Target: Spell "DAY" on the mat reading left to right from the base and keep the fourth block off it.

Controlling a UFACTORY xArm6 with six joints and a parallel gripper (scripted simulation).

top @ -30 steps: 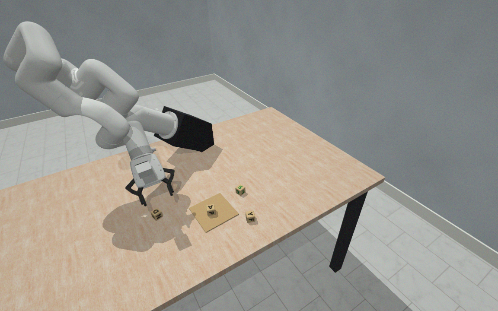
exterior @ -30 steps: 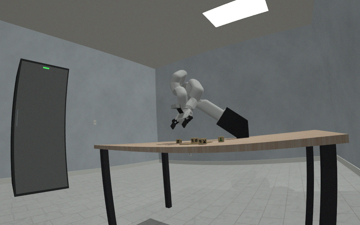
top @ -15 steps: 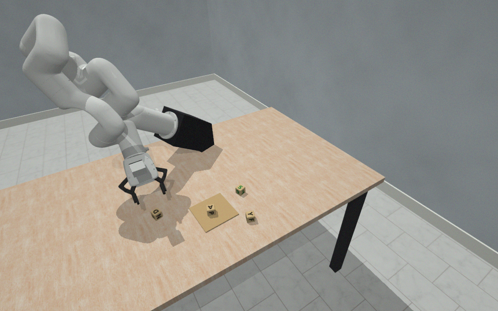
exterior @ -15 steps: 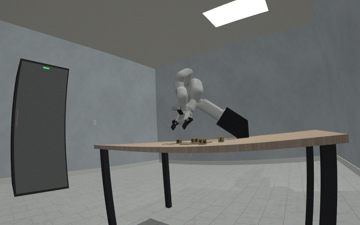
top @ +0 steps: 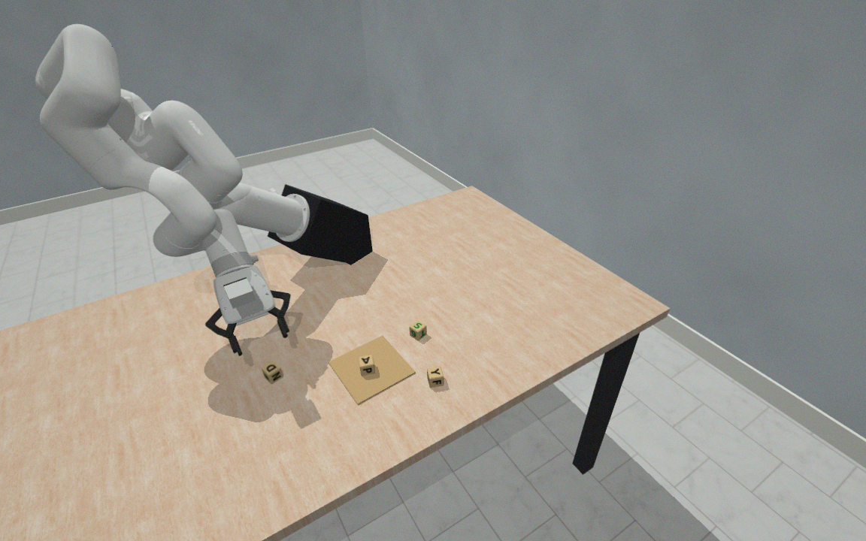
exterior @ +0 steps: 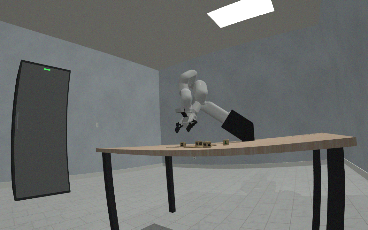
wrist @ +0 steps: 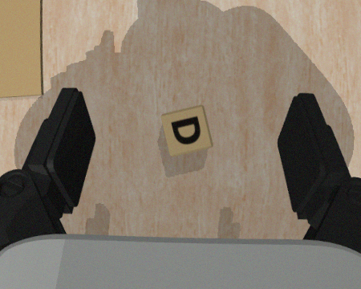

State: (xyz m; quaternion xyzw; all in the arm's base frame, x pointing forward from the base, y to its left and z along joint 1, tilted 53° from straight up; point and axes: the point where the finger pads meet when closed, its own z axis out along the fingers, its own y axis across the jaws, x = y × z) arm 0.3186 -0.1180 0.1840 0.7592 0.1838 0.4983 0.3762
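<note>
The D block lies 9 cm below my hand. Also, from my hand: mat: 11 cm ahead, 18 cm to the left, 11 cm below.
</note>
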